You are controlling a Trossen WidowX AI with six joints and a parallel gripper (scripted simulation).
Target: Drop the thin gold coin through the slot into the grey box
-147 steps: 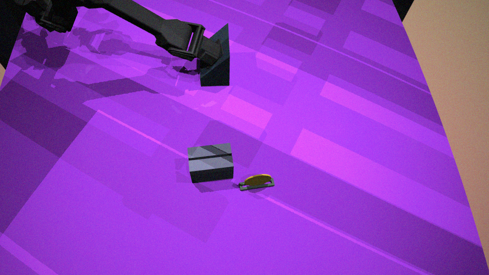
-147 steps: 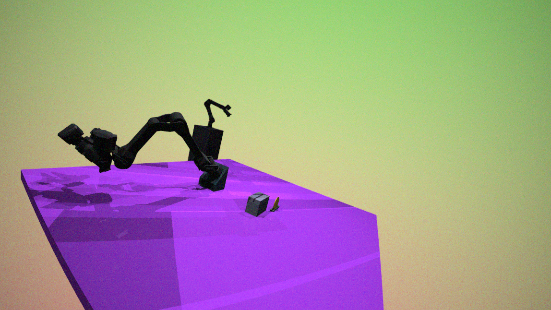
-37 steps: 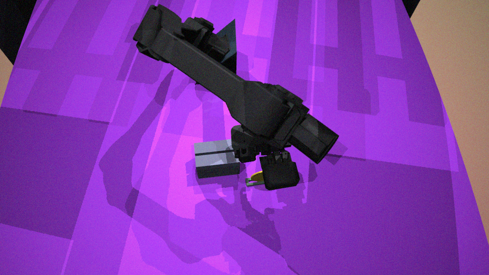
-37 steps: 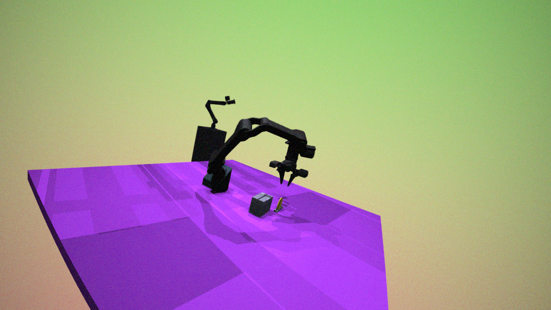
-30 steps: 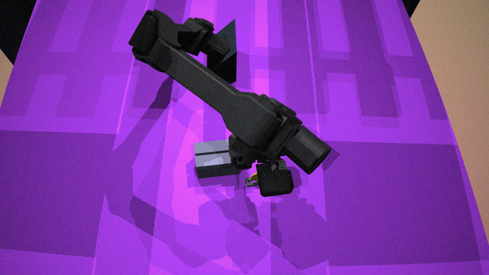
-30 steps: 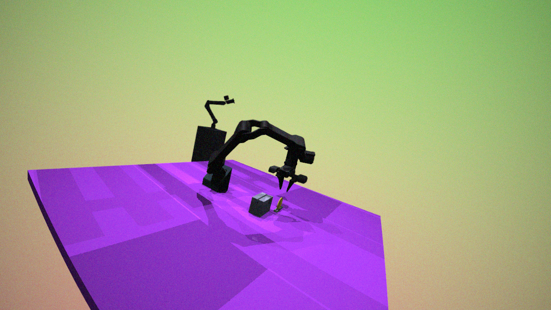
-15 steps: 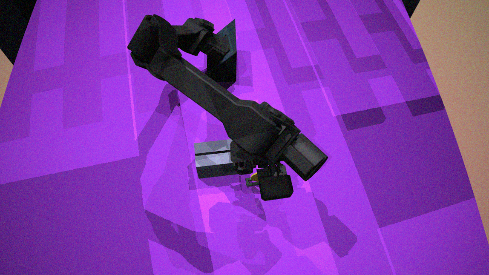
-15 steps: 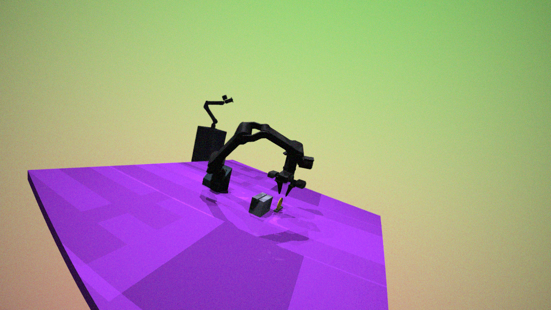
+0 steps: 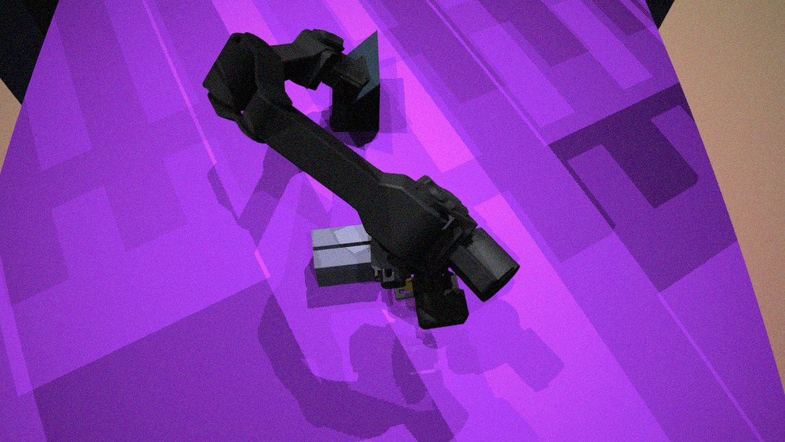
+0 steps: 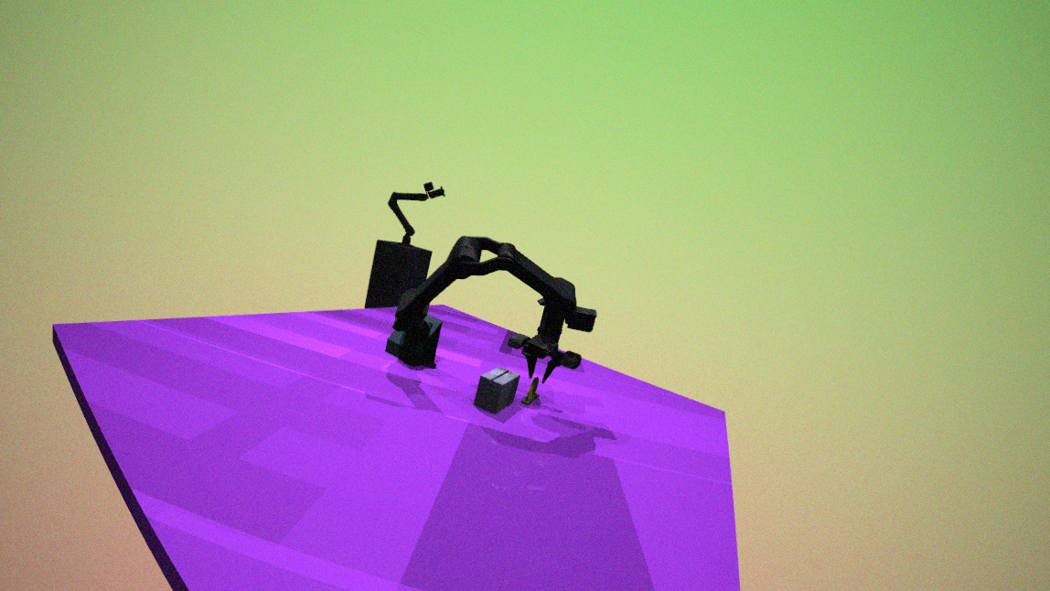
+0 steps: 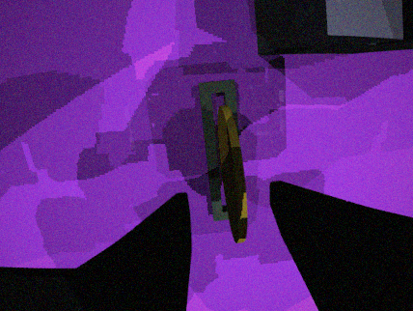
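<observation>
My gripper tip is now 20 mm above the gold coin.
</observation>
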